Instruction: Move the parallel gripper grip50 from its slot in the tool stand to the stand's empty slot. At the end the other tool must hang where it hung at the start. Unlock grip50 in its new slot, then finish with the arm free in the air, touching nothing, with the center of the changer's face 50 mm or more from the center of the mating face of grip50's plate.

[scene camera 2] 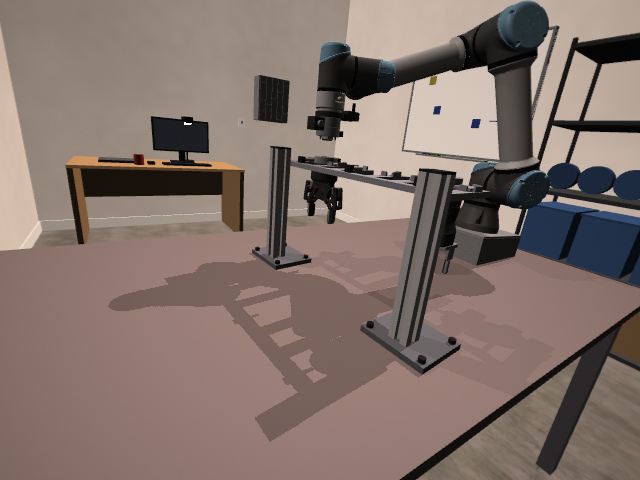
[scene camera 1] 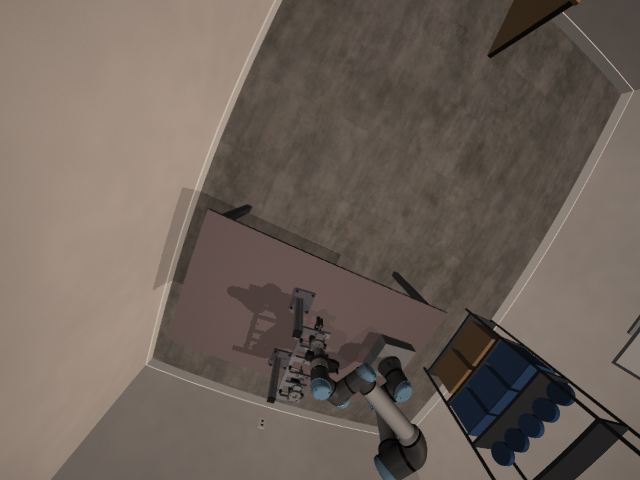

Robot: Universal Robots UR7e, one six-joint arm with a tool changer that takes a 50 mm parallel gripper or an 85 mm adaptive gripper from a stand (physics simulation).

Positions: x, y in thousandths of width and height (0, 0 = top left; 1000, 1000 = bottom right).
Scene:
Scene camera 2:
parallel gripper grip50: 699, 509
adaptive gripper: 502, 389

